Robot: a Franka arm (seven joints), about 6 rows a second.
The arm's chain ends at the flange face. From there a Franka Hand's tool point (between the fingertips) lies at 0.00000 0.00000 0.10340 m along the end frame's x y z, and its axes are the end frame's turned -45 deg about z.
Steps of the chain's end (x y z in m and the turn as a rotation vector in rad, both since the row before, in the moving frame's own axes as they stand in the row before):
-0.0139, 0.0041, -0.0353, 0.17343, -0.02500, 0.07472
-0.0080, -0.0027, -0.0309, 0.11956, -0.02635, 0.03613
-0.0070, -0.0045, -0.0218, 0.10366, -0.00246, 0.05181
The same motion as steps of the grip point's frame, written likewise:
-0.0014, -0.0209, -0.0369, 0.14031, 0.10496, 0.07472
0.0032, -0.0181, -0.0317, 0.10317, 0.06591, 0.03613
0.0058, -0.0157, -0.0224, 0.07504, 0.07156, 0.05181

